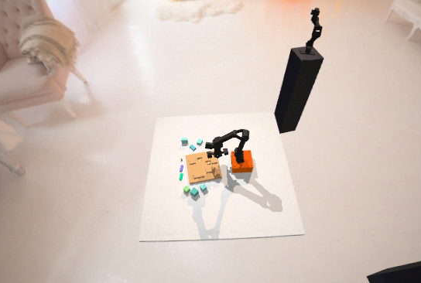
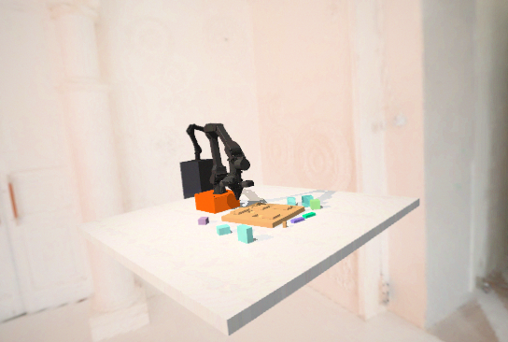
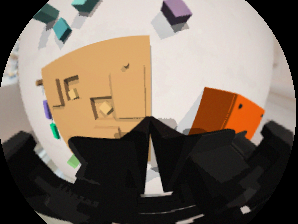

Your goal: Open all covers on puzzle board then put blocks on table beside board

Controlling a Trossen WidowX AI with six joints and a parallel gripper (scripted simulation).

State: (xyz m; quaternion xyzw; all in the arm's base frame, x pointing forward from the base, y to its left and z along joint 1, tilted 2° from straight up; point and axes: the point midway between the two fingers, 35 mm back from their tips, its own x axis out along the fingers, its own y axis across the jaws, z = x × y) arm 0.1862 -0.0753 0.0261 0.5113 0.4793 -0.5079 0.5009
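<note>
Now: gripper tip 140 mm short of the tan puzzle board, 20 mm to the right of it and 50 mm above it. Also, from my gripper tip: purple bar: 340 mm ahead, 20 mm to the right, 70 mm below; then green bar: 360 mm ahead, 70 mm to the left, 70 mm below; then purple block: 70 mm behind, 190 mm to the right, 60 mm below.
</note>
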